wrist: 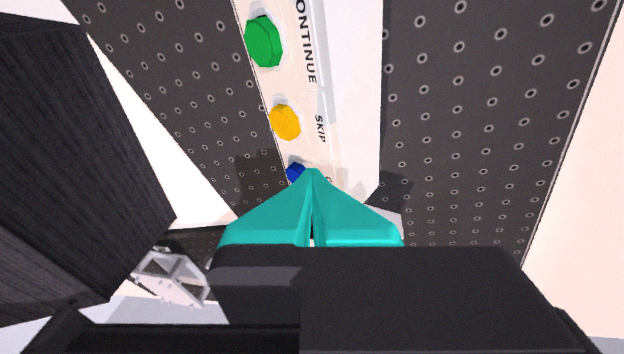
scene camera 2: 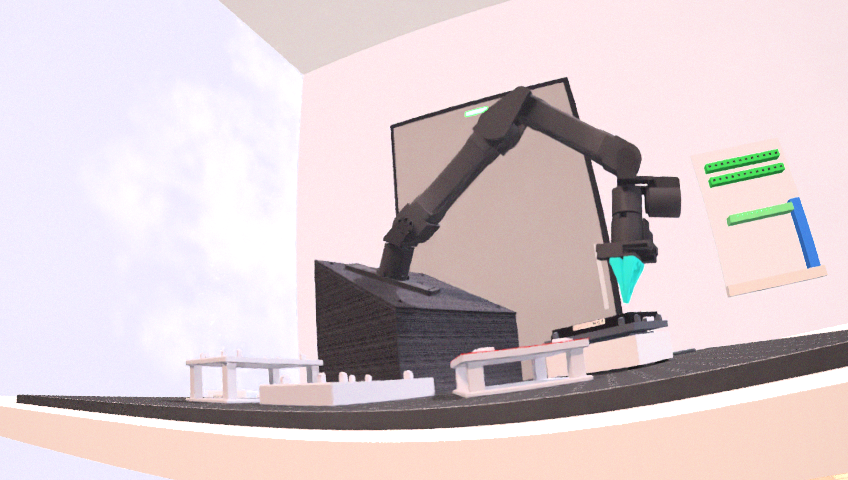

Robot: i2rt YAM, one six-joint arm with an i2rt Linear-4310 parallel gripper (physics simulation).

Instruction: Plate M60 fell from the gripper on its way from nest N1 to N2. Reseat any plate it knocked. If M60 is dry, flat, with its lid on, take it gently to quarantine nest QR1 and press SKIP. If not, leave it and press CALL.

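Frame: origin at the arm's base, x right, y ahead, z up, level; centimetres.
Seen in the pictures: gripper, between the fingertips: (wrist: 311, 176) (scene camera 2: 626, 303); arm's base, origin of its link: (scene camera 2: 391, 280).
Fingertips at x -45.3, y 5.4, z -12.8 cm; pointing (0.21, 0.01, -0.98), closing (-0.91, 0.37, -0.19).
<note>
Pixels of each thing's top centre, then the offset from my fingertips to it. "pt": a spot on its surface instead.
- pale button box, centre of its top: (wrist: 302, 93) dx -0.6, dy -4.1, dz -2.2 cm
- green CONTINUE button, centre of its top: (wrist: 258, 46) dx +1.0, dy -7.0, dz -3.1 cm
- yellow SKIP button, centre of its top: (wrist: 282, 129) dx +2.0, dy -2.1, dz -3.1 cm
- blue button, centre of its top: (wrist: 297, 183) dx +3.1, dy +2.8, dz -3.1 cm
- low white block, a spot on its surface: (scene camera 2: 297, 394) pt dx +34.7, dy +42.4, dz -9.4 cm
- dark tray-like piece, a spot on its surface: (scene camera 2: 648, 325) pt dx -0.5, dy +21.1, dz -5.7 cm
- white legged frame, centre of its top: (scene camera 2: 253, 353) (wrist: 164, 296) dx +51.8, dy +29.9, dz -3.8 cm
My gripper (scene camera 2: 626, 300) (wrist: 311, 176) has its teal fingertips together, with nothing visible between them, and points down. In the wrist view a pale button box (wrist: 355, 100) shows a green CONTINUE button (wrist: 264, 42), a yellow SKIP button (wrist: 285, 122) and a blue button (wrist: 295, 172). The fingertips overlap the blue button's lower edge in that view, and its label is mostly hidden. The height of the tips above the box cannot be told. In the scene view a white stand (scene camera 2: 205, 361), a low white block (scene camera 2: 297, 394) and a red-edged stand (scene camera 2: 523, 355) stand on the table. Plate M60 cannot be made out.
The dark base block (scene camera 2: 357, 315) (wrist: 75, 150) stands beside the arm. A dark tray-like piece (scene camera 2: 648, 325) shows above a white block (scene camera 2: 624, 352) below the gripper in the scene view. A white legged frame (wrist: 170, 290) shows at lower left in the wrist view, on the perforated table side.
</note>
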